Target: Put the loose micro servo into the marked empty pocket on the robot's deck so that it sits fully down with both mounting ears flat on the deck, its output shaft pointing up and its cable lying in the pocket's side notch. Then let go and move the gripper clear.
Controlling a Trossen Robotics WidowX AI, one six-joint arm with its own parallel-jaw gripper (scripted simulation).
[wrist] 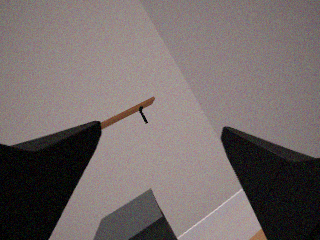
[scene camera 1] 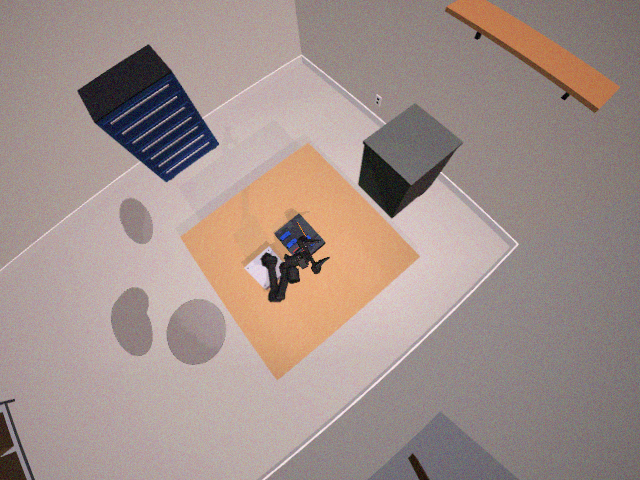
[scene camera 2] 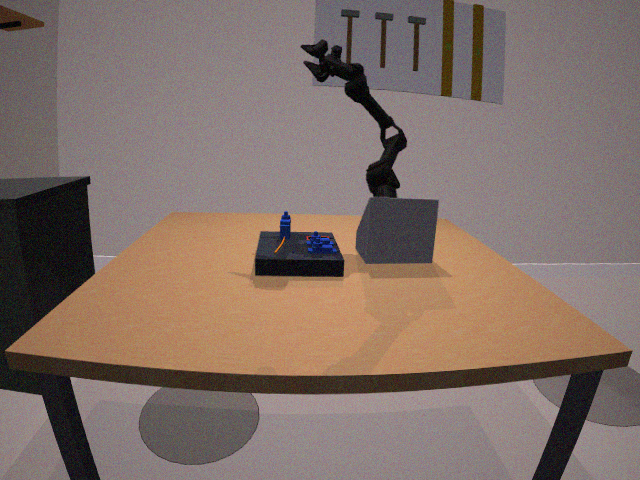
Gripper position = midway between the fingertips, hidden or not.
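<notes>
A dark robot deck (scene camera 2: 292, 260) is present. My gripper (scene camera 2: 302, 53) is open and holds nothing; it is visible also in the wrist view (wrist: 162, 129).
</notes>
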